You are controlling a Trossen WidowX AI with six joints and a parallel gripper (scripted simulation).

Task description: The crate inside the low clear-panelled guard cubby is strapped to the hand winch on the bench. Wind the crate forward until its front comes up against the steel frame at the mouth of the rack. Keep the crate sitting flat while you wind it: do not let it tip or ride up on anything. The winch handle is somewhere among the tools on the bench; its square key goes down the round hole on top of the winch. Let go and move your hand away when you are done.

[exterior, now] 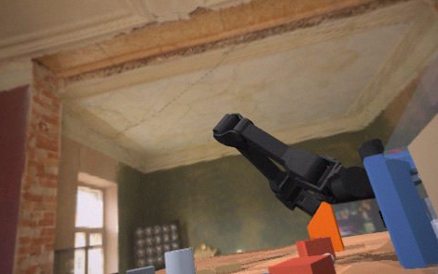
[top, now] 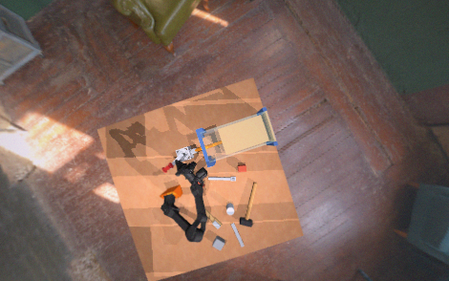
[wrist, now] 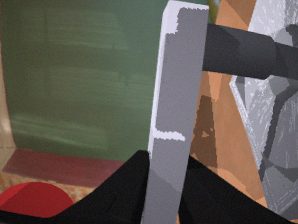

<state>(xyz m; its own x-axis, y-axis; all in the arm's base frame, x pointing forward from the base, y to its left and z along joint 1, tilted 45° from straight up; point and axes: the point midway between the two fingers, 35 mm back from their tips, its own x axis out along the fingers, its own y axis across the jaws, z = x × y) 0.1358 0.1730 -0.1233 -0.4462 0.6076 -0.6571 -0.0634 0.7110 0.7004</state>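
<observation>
Right now my gripper tip is 1 cm to the left of the winch handle, 1 cm below it and 1 cm past it. Also, from my gripper tip: grey hand winch (10 cm below, 3 cm ahead, 1 cm to the left); red knob (4 cm behind, 4 cm above, 3 cm to the right); clear-panelled guard cubby (45 cm ahead, 4 cm to the left, 2 cm below).
</observation>
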